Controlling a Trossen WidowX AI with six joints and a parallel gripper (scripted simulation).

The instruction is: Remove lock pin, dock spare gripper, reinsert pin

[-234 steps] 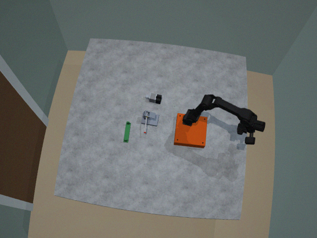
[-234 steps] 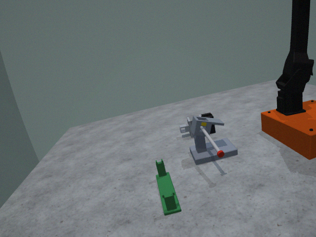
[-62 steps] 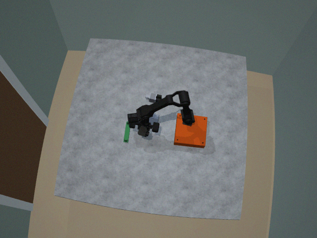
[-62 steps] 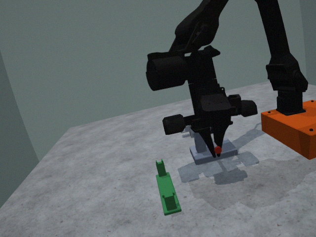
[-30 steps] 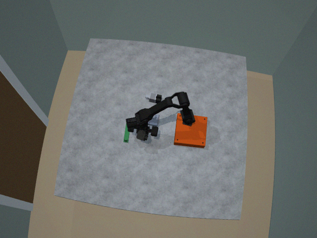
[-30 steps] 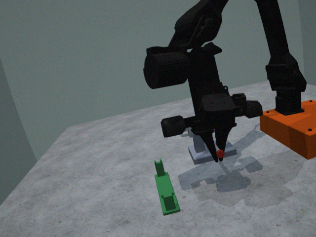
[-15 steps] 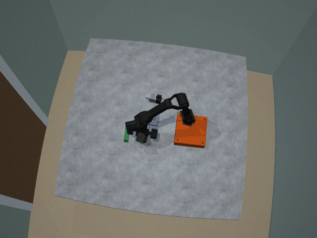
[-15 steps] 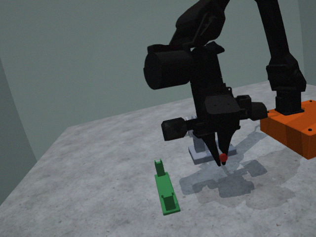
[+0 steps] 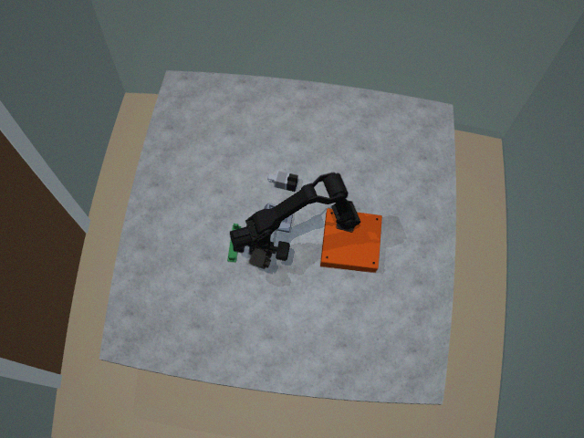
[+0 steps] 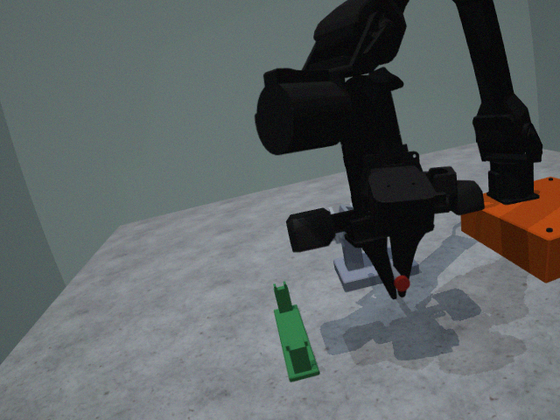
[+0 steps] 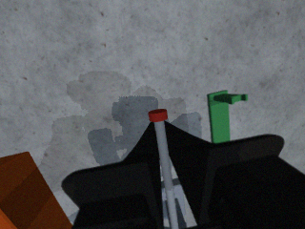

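Right now my gripper tip is 12 cm short of the green cradle, 4 cm to the left of it and 4 cm above it. The rest, counted from my gripper tip: spare gripper: 33 cm to the right, 4 cm below, 1 cm ahead; then grey mount: 17 cm to the right, 1 cm below.
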